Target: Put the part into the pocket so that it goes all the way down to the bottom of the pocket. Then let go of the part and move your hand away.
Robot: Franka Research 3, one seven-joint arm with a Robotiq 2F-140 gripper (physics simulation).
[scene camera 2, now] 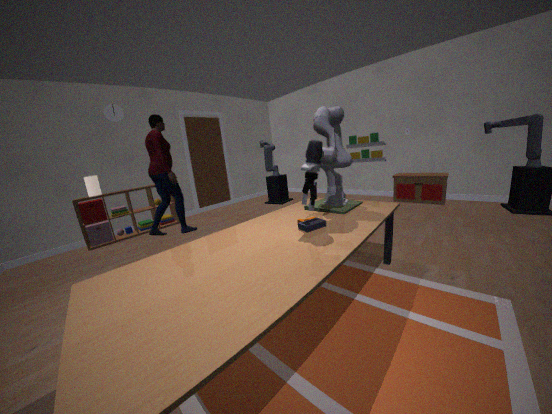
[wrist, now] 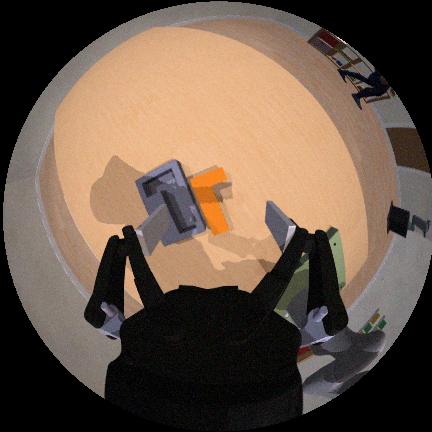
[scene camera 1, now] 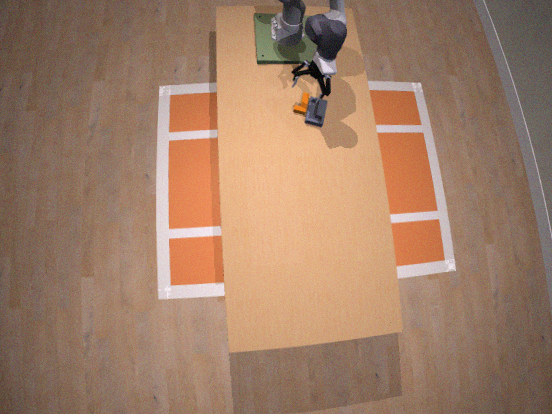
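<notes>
The orange L-shaped part (scene camera 1: 304,101) (scene camera 2: 302,220) (wrist: 217,219) lies flat on the table, outside the pocket and right beside the long side of the blue-grey block (scene camera 1: 309,118) (scene camera 2: 313,226) (wrist: 186,190); whether they touch is unclear. The block's recessed pocket faces up, with dark shadow across it, and no orange shows inside. My gripper (scene camera 1: 310,89) (scene camera 2: 308,202) (wrist: 215,212) is wide open and empty, above the table on the robot-base side of both things. In the wrist view its left finger overlaps the block's near edge and part of the pocket; its right finger is well to the right of the part.
The green base plate (scene camera 1: 265,47) (scene camera 2: 353,205) (wrist: 338,255) carries the arm at the table's end. The table (scene camera 1: 305,225) (scene camera 2: 200,290) (wrist: 200,90) stretches away beyond the block. A person (scene camera 2: 161,160) and a low shelf stand off to the side, away from the table.
</notes>
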